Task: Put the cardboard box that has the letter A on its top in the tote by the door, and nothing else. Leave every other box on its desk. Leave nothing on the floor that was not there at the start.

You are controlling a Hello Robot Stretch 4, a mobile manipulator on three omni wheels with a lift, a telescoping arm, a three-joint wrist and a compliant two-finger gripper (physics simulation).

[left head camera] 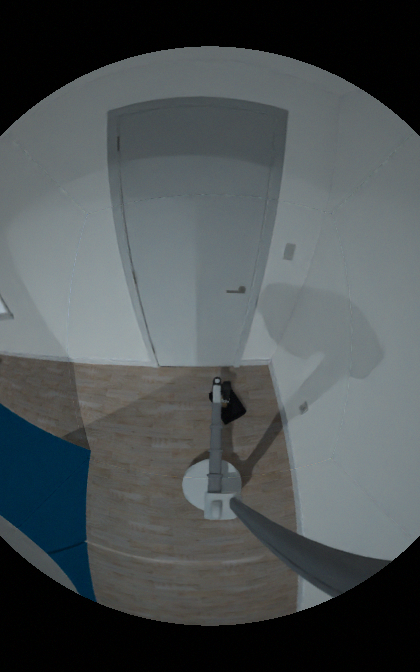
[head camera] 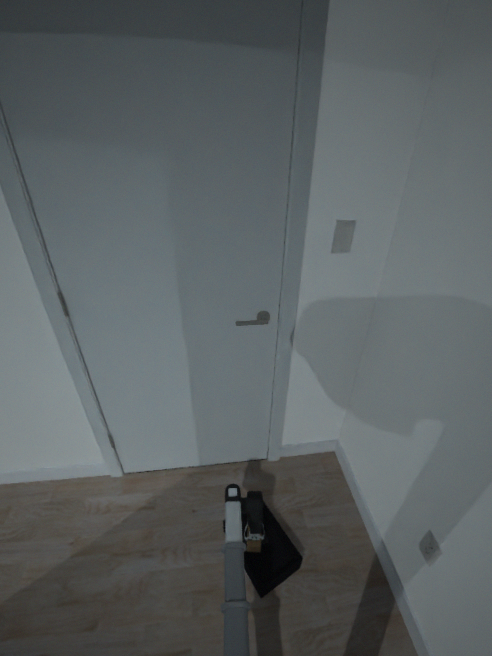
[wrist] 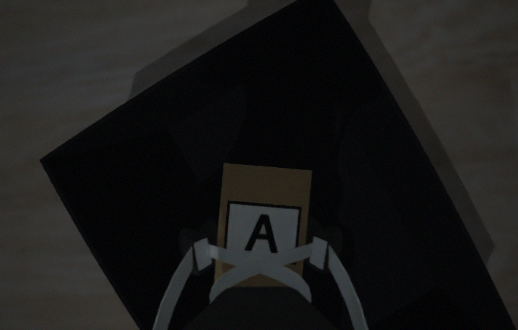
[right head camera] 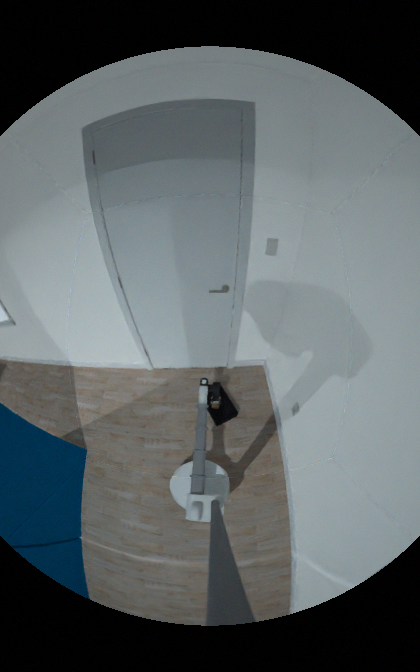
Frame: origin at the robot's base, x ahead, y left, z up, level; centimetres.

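Seen in the pictures: gripper, between the fingertips: (head camera: 253, 543) (wrist: 260, 236).
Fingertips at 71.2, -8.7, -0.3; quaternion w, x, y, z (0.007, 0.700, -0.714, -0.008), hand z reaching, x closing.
Pixels of each thing's top centre, then the offset from my fingertips to it, as dx, dy, dz.
- brown cardboard box, centre of its top: (wrist: 262, 233) (head camera: 254, 535) +1.2, -0.1, +4.5
- black tote, centre of its top: (wrist: 309, 292) (head camera: 261, 538) -1.6, -2.8, +7.7
The brown cardboard box (head camera: 254, 545) (left head camera: 224, 404) (right head camera: 215, 406) (wrist: 267, 186) has a white label with a black letter A on its top. My gripper (head camera: 254, 535) (wrist: 260, 236) is shut on this box, one finger on each side, and the box looks level. The black tote (head camera: 278, 556) (left head camera: 236, 413) (right head camera: 226, 415) (wrist: 400, 150) stands on the floor near the door, turned at an angle. In the wrist view the tote's walls surround the box on the visible sides. I cannot tell whether the box's bottom is below the rim or touches the tote's floor.
The closed door (head camera: 132, 238) (left head camera: 195, 250) (right head camera: 170, 250) is behind the tote. A wall with a socket (head camera: 429, 548) runs along the right. A large blue surface (left head camera: 45, 485) (right head camera: 40, 485) is at the left. My white base (left head camera: 196, 484) (right head camera: 182, 484) stands on the wooden floor.
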